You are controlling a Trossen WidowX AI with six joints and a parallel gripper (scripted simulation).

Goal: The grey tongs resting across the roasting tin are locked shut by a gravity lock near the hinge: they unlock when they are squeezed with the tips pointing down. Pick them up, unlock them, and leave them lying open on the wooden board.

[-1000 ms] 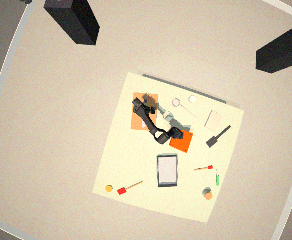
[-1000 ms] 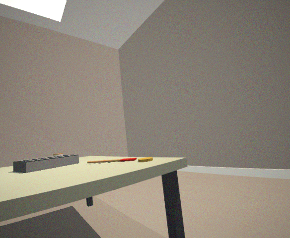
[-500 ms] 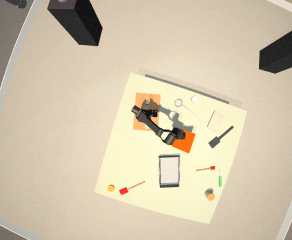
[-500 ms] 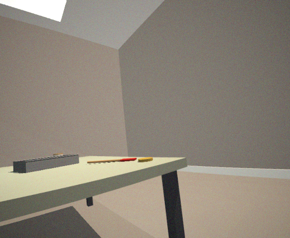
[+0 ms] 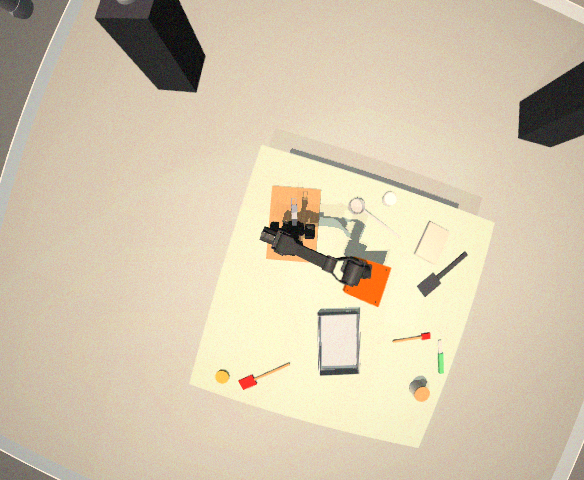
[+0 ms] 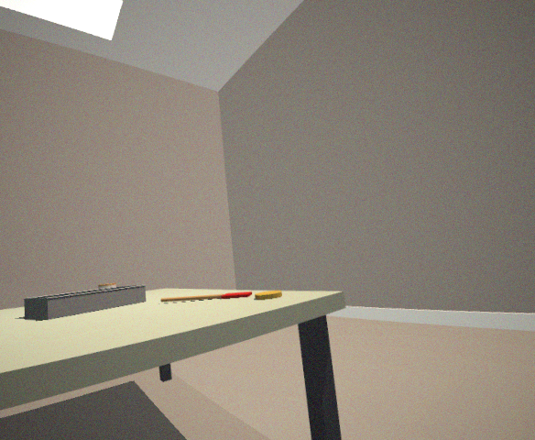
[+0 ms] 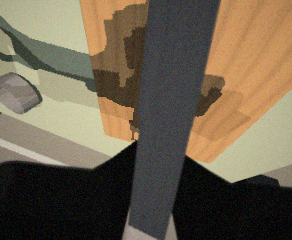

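The wooden board lies 10 mm to the right of my gripper tip and 110 mm below it. Also, from my gripper tip: white block 20 mm behind, 690 mm to the left, 100 mm below; roasting tin 550 mm ahead, 300 mm to the left, 90 mm below; white disc 190 mm behind, 440 mm to the left, 100 mm below.
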